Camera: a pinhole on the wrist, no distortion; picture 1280 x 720 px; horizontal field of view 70.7 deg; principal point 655.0 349.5 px. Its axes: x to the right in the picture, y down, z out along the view. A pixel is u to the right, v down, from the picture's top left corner.
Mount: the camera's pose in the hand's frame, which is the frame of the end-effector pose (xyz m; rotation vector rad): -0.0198 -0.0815 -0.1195 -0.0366 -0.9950 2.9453
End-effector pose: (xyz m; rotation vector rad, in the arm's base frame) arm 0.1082 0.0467 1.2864 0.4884 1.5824 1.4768
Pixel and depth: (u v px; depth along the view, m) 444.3 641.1 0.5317
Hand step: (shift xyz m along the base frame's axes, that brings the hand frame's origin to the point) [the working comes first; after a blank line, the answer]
In the camera's frame: -0.1242 0.1718 0.5317

0.2694 0.0667 -0.5167
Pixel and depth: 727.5 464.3 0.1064
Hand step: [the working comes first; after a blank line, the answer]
In the camera's frame: 0.0085 0.0135 0.1064

0.0258 -0.0836 -0.1404
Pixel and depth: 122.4 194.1 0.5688
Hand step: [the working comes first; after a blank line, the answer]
In the camera's frame: -0.3358 -0.0980 0.5688

0.2615 0.3897 -0.3958
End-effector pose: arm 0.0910 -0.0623 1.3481 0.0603 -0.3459 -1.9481
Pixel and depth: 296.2 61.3 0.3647
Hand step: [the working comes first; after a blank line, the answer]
In the camera's frame: -0.1450 -0.1165 0.3647

-0.2880 0.0225 0.1881
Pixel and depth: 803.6 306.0 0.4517
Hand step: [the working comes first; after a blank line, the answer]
In the camera's frame: 0.0744 -0.0218 0.4517

-0.3080 0.2710 0.1381
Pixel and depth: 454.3 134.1 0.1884
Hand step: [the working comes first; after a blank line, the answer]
In the camera's frame: -0.0419 -0.0450 0.1884

-0.1631 0.0542 0.0142
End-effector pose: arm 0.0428 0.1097 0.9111 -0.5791 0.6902 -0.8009
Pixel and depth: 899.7 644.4 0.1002
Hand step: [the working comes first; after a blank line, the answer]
In the camera's frame: 0.0272 0.0328 0.1002

-0.1444 -0.0666 0.0942
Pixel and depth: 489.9 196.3 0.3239
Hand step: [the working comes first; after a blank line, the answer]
In the camera's frame: -0.0593 -0.0550 0.3239

0.0377 -0.1231 0.2641
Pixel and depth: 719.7 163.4 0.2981
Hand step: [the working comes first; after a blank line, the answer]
In the camera's frame: 0.0214 -0.0615 0.2981

-0.0049 -0.0496 0.2626
